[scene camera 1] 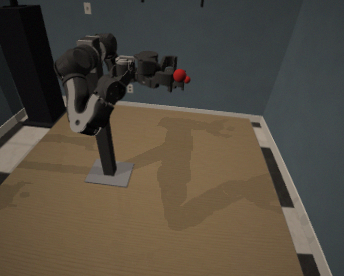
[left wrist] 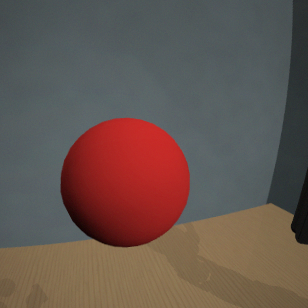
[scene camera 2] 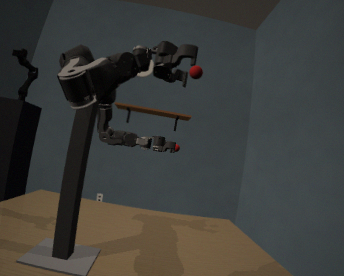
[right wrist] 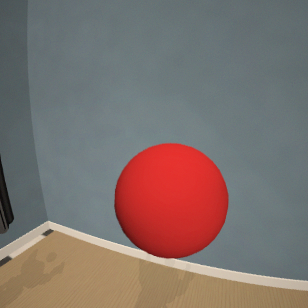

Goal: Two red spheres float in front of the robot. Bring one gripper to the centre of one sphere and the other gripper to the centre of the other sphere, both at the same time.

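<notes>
I can see my right gripper (scene camera 2: 191, 69), which scene camera 1 shows me too (scene camera 1: 174, 73). A red sphere (left wrist: 124, 182) is visible to me, and so is a red sphere (right wrist: 170, 200). I also see a grey base plate (scene camera 1: 123, 172).
</notes>
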